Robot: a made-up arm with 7 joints.
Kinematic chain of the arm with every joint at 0, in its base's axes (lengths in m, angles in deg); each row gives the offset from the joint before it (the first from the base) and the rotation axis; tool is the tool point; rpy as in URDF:
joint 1: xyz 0 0 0.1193 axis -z
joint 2: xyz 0 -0.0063 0.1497 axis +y
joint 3: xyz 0 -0.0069 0.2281 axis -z
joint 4: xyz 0 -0.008 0.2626 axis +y
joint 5: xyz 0 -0.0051 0.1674 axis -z
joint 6: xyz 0 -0.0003 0.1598 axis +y
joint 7: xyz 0 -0.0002 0.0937 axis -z
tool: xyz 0 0 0 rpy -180 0 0
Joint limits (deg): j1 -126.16..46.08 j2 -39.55..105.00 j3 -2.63..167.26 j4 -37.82..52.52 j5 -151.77..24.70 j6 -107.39..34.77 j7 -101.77..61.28
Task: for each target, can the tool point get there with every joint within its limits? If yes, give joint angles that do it. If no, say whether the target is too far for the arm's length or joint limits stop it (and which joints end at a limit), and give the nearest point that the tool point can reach.
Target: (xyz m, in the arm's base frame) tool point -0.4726 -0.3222 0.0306
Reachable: no: joint limits stop it (at a limit: joint 2, joint 3, joint 4, joint 5) | nearest point -0.5221 -0.3559 0.5503 | short by 0.523 m
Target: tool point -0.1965 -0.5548 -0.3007
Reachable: no: joint limits stop it (at a limit: joint 1, joint 2, joint 4, joint 5) | nearest point 0.2059 -0.5863 -0.1209 | short by 0.442 m
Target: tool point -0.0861 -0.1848 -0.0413
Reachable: no: joint limits stop it (at a limit: joint 1, joint 2, joint 4, joint 5, joint 6) | nearest point 0.2434 -0.4953 -0.1265 | short by 0.461 m
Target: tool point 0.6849 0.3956 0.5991
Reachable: yes | joints -40.35 52.50 16.31 35.81 -92.24 -33.04 22.82
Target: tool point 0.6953 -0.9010 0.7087
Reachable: no: too far | nearest point 0.5309 -0.6624 0.5976 | short by 0.310 m
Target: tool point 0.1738 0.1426 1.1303
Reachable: yes | joints -4.69 9.67 122.57 -16.75 -55.33 -23.65 -29.51
